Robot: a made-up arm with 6 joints.
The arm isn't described. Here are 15 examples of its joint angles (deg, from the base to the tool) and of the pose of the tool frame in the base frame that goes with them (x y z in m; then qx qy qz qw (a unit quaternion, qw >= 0)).
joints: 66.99 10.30 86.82 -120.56 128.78 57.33
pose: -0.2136 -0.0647 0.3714 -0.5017 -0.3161 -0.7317 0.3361
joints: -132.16 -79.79 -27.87 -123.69 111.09 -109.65
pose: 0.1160 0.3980 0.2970 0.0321 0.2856 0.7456 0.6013
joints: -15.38 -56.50 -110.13 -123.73 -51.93 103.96
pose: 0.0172 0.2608 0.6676 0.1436 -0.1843 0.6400 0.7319
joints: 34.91 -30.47 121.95 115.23 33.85 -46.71
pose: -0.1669 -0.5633 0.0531 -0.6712 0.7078 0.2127 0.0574
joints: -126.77 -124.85 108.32 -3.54 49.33 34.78
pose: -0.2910 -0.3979 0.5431 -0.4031 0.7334 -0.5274 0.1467
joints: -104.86 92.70 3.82 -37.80 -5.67 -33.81
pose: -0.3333 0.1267 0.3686 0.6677 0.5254 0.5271 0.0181
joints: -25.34 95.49 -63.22 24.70 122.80 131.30
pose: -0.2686 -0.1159 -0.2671 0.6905 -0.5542 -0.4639 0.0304
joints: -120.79 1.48 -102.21 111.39 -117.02 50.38
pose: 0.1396 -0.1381 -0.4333 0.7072 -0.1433 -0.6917 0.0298
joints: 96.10 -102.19 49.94 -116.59 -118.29 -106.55
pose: -0.2410 0.2574 0.9546 -0.2828 -0.7790 -0.0404 0.5582
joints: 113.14 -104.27 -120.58 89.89 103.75 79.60
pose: 0.2742 -0.2618 0.3220 0.1234 0.1868 -0.4649 0.8566
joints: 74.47 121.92 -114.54 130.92 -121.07 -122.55
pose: 0.6340 0.5453 0.2352 -0.9004 -0.3680 -0.0963 0.2110
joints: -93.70 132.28 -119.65 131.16 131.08 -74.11
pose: -0.0284 -0.1142 0.4390 0.1097 -0.3402 0.1023 0.9283
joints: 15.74 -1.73 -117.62 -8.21 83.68 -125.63
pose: -0.3273 -0.4516 0.0375 0.1163 -0.0001 -0.8295 0.5462
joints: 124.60 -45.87 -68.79 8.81 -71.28 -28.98
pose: 0.0242 0.0251 -0.2228 0.6564 0.1344 -0.6345 0.3854
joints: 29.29 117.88 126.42 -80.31 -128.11 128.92
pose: 0.6252 0.5608 0.0218 0.9458 0.2545 0.0068 0.2016
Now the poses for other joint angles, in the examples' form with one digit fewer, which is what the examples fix.
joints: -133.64 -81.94 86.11 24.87 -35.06 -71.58
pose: -0.283 -0.220 0.350 -0.035 0.152 -0.928 0.339
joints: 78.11 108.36 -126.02 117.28 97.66 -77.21
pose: -0.047 -0.094 0.194 -0.163 -0.050 -0.919 0.356
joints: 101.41 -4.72 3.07 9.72 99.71 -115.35
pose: -0.473 0.341 -0.009 0.244 0.830 0.490 0.108
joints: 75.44 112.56 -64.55 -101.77 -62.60 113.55
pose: -0.219 0.314 -0.069 0.071 0.955 0.280 0.065
